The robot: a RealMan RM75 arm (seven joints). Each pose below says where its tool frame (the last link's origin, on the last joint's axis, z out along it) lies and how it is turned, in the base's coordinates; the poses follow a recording.
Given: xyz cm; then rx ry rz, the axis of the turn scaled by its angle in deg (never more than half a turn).
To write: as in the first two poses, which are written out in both.
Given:
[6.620 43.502 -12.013 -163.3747 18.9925 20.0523]
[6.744 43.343 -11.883 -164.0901 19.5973 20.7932]
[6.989 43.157 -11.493 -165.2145 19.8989 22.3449]
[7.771 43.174 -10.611 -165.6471 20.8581 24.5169]
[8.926 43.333 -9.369 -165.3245 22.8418 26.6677]
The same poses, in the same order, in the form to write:
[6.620 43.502 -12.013 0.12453 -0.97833 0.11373 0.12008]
[6.744 43.343 -11.883 0.11702 -0.97841 0.11685 0.12398]
[6.989 43.157 -11.493 0.10538 -0.97851 0.11786 0.13234]
[7.771 43.174 -10.611 0.09805 -0.97691 0.12301 0.14459]
[8.926 43.333 -9.369 0.09574 -0.97369 0.13453 0.15706]

